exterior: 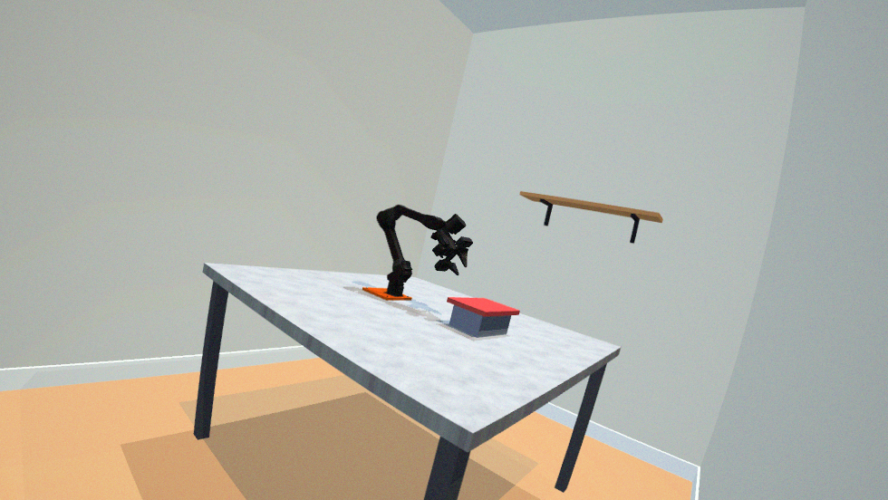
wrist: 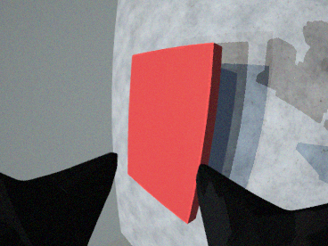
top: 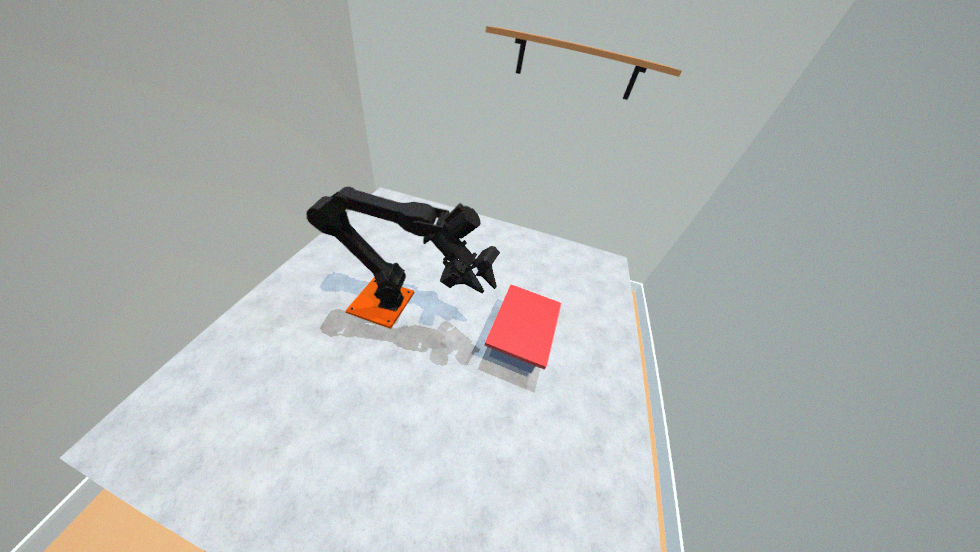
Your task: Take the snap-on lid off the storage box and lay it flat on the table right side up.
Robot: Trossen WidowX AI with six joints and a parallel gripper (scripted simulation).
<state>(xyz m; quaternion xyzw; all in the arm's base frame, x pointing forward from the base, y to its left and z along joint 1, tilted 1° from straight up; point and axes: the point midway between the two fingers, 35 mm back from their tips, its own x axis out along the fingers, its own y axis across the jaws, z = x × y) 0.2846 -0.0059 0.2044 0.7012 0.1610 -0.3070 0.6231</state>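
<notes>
My gripper tip is 130 mm short of the red lid and 100 mm above it. Round my gripper tip: storage box: 130 mm ahead, 150 mm below.
</notes>
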